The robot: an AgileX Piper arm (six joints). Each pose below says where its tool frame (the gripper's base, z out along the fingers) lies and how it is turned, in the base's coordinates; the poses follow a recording.
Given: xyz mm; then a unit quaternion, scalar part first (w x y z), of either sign.
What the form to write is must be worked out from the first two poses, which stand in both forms.
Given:
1: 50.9 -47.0 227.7 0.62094 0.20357 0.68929 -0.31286
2: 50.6 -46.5 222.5 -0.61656 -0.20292 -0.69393 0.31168
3: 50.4 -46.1 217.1 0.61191 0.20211 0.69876 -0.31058
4: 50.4 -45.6 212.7 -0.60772 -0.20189 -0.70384 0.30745
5: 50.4 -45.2 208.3 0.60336 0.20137 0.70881 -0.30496
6: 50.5 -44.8 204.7 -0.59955 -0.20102 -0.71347 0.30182
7: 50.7 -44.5 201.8 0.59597 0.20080 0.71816 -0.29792
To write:
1: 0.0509 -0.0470 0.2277 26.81 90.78 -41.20
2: 0.0506 -0.0465 0.2225 26.77 91.55 -41.12
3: 0.0504 -0.0461 0.2171 26.71 92.36 -41.05
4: 0.0504 -0.0456 0.2127 26.73 93.19 -40.71
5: 0.0504 -0.0452 0.2083 26.71 94.02 -40.45
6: 0.0505 -0.0448 0.2047 26.71 94.78 -40.10
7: 0.0507 -0.0445 0.2018 26.72 95.55 -39.64
